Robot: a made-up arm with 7 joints. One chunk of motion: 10 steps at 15 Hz.
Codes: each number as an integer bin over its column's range. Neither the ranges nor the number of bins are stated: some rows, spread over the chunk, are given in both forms.
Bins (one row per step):
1: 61 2 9 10 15 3 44
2: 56 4 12 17 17 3 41
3: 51 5 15 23 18 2 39
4: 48 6 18 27 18 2 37
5: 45 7 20 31 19 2 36
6: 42 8 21 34 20 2 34
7: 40 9 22 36 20 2 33
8: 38 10 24 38 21 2 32
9: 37 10 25 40 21 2 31
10: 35 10 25 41 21 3 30
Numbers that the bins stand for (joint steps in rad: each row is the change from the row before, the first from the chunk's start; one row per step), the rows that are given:
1: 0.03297 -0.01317 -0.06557 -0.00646 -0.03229 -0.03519 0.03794
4: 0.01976 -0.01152 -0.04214 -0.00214 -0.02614 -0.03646 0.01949
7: 0.01163 -0.01029 -0.03173 0.00014 -0.02205 -0.03646 0.00895
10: 0.00656 -0.00987 -0.02392 0.00141 -0.02000 -0.03519 0.00105
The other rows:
2: 0.02789 -0.01235 -0.05776 -0.00468 -0.02819 -0.03519 0.03003
3: 0.02281 -0.01194 -0.04995 -0.00316 -0.02614 -0.03646 0.02476
5: 0.01671 -0.01111 -0.03694 -0.00113 -0.02410 -0.03646 0.01686
6: 0.01367 -0.01070 -0.03433 -0.00037 -0.02205 -0.03646 0.01159
8: 0.00960 -0.00987 -0.02652 0.00065 -0.02000 -0.03646 0.00632
9: 0.00859 -0.00987 -0.02392 0.00116 -0.02000 -0.03646 0.00368

